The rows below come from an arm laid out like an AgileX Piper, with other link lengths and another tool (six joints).
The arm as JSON. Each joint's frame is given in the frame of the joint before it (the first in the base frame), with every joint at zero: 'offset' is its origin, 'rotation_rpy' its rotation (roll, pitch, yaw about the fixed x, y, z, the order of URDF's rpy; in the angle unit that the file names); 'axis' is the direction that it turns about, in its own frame. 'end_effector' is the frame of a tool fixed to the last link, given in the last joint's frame.
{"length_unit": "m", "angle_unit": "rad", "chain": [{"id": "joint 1", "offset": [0.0, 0.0, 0.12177], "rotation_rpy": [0.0, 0.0, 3.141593], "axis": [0.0, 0.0, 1.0]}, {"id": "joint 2", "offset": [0.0, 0.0, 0.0], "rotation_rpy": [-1.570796, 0.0, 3.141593], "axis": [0.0, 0.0, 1.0]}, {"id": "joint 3", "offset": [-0.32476, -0.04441, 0.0], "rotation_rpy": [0.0, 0.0, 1.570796], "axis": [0.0, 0.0, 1.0]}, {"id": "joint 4", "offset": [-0.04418, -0.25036, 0.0], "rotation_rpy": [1.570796, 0.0, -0.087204], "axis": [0.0, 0.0, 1.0]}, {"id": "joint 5", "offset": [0.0, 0.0, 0.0], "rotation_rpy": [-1.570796, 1.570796, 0.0], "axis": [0.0, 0.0, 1.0]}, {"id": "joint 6", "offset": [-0.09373, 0.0, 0.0], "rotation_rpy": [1.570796, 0.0, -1.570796], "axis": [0.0, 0.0, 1.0]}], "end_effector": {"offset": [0.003, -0.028, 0.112], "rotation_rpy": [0.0, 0.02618, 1.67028]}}
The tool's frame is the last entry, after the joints.
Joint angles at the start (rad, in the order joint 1, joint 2, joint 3, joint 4, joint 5, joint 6): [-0.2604, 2.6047, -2.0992, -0.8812, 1.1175, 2.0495]
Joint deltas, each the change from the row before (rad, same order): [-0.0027, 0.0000, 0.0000, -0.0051, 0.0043, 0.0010]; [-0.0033, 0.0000, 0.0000, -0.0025, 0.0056, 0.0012]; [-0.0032, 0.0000, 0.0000, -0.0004, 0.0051, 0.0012]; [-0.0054, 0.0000, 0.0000, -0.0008, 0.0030, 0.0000]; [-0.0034, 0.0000, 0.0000, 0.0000, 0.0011, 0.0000]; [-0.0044, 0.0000, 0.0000, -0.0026, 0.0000, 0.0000]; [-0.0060, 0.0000, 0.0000, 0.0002, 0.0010, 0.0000]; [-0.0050, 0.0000, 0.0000, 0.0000, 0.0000, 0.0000]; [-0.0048, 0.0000, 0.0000, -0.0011, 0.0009, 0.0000]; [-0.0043, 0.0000, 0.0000, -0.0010, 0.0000, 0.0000]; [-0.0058, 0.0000, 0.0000, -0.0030, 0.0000, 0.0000]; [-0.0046, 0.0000, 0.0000, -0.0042, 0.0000, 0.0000]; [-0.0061, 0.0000, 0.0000, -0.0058, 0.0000, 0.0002]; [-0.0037, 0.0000, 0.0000, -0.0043, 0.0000, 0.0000]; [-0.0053, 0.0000, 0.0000, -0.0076, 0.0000, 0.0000]
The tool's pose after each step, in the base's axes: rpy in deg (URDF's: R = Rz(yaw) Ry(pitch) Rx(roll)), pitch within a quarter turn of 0, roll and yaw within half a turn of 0; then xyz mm. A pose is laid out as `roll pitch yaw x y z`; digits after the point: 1 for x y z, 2 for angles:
136.43 -18.01 -17.87 493.7 -279.6 15.4
136.19 -17.87 -18.20 491.7 -281.6 16.0
136.07 -17.74 -18.59 489.7 -283.2 16.2
135.96 -17.64 -18.97 487.6 -285.9 16.4
135.94 -17.60 -19.21 486.4 -287.6 16.5
135.80 -17.61 -19.36 485.2 -290.1 16.8
135.79 -17.57 -19.74 483.2 -293.0 16.8
135.79 -17.57 -20.03 481.8 -295.4 16.8
135.71 -17.54 -20.29 480.2 -297.9 17.0
135.65 -17.55 -20.50 478.9 -300.1 17.2
135.49 -17.55 -20.71 477.2 -303.3 17.6
135.26 -17.57 -20.81 475.9 -306.1 18.1
134.94 -17.59 -20.93 474.1 -309.8 18.9
134.71 -17.60 -20.97 473.0 -312.2 19.4
134.29 -17.61 -20.97 471.4 -315.8 20.5

